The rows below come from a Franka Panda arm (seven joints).
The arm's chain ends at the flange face. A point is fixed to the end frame.
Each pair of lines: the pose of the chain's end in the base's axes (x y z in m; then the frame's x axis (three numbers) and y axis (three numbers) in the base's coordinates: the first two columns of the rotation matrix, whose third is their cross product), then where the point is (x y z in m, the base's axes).
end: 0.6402 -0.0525 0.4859 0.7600 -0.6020 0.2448 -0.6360 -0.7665 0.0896
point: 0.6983 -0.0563 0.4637
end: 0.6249 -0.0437 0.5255 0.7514 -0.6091 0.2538 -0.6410 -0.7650 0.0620
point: 0.6835 -0.0474 0.5047
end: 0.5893 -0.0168 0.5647 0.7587 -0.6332 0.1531 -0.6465 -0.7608 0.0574
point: 0.6461 -0.0196 0.5393
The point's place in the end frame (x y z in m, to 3 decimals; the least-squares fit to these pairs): 0.041 -0.036 0.030
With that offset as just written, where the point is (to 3 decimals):
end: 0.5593 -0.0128 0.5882 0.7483 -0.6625 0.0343 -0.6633 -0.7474 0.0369
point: 0.614 -0.015 0.558
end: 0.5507 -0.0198 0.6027 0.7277 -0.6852 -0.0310 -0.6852 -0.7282 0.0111
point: 0.604 -0.021 0.571
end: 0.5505 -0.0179 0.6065 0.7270 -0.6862 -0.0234 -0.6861 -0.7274 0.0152
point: 0.604 -0.020 0.575
